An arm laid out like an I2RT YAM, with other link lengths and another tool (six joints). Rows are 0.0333 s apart.
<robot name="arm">
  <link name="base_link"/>
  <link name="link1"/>
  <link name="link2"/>
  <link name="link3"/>
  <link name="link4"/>
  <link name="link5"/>
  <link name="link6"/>
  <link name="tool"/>
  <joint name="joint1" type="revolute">
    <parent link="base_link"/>
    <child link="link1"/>
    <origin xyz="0 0 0.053"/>
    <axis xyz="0 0 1"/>
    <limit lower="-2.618" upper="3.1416"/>
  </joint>
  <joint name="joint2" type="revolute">
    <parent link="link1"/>
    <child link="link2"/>
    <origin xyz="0.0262 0.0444 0.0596" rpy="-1.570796 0 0"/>
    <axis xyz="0 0 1"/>
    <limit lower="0" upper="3.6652"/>
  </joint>
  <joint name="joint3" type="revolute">
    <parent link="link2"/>
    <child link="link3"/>
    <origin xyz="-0.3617 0 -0.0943" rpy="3.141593 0 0"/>
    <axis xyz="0 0 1"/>
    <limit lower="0" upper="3.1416"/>
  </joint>
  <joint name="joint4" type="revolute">
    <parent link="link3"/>
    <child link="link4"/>
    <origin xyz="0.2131 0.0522 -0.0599"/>
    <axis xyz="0 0 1"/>
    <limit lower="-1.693" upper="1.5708"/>
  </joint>
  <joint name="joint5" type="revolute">
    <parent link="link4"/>
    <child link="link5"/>
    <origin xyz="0.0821 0.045 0.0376" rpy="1.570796 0 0"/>
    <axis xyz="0 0 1"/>
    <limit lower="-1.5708" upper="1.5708"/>
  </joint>
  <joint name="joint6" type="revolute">
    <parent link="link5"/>
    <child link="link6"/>
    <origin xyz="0.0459 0 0.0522" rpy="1.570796 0 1.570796"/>
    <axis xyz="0 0 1"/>
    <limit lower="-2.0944" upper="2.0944"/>
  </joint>
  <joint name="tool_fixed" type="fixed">
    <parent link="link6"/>
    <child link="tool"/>
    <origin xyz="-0.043 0.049 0.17" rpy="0.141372 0 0.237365"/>
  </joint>
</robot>
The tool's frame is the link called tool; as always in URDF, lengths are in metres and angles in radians.
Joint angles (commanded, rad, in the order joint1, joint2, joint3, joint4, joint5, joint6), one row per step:
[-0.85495 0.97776 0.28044 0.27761 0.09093 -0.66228]
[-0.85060 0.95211 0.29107 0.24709 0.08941 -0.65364]
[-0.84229 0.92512 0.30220 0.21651 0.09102 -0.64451]
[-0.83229 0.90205 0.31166 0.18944 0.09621 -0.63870]
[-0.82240 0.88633 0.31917 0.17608 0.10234 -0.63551]
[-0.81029 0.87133 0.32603 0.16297 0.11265 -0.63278]
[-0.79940 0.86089 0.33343 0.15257 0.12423 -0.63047]
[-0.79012 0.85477 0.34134 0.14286 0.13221 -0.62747]
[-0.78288 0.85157 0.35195 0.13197 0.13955 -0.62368]
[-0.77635 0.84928 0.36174 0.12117 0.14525 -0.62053]
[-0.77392 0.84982 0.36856 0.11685 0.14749 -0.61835]
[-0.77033 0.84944 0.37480 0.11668 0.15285 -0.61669]
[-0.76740 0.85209 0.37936 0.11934 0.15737 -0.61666]
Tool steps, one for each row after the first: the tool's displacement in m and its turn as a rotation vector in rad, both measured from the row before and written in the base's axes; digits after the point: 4 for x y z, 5 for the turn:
[-0.0004 0.0035 0.0033 0.00066 -0.01069 0.00226]
[-0.0001 0.0037 0.0038 -0.00116 -0.01131 0.00321]
[-0.0004 0.0032 0.0029 -0.00226 -0.00646 0.00295]
[0.0006 0.0014 0.0037 -0.00712 -0.00731 0.00301]
[0.0002 0.0012 0.0033 -0.00753 -0.00519 0.00154]
[0.0002 0.0003 0.0032 -0.00705 -0.00380 -0.00072]
[0.0008 0.0004 0.0027 -0.00345 -0.00320 0.00076]
[0.0008 -0.0001 0.0030 -0.00183 -0.00303 -0.00096]
[0.0008 0.0001 0.0024 -0.00060 -0.00184 0.00009]
[0.0008 -0.0005 0.0020 -0.00073 -0.00248 -0.00043]
[0.0009 -0.0011 0.0030 -0.00493 -0.00455 -0.00200]
[0.0010 -0.0013 0.0022 -0.00429 -0.00221 -0.00132]

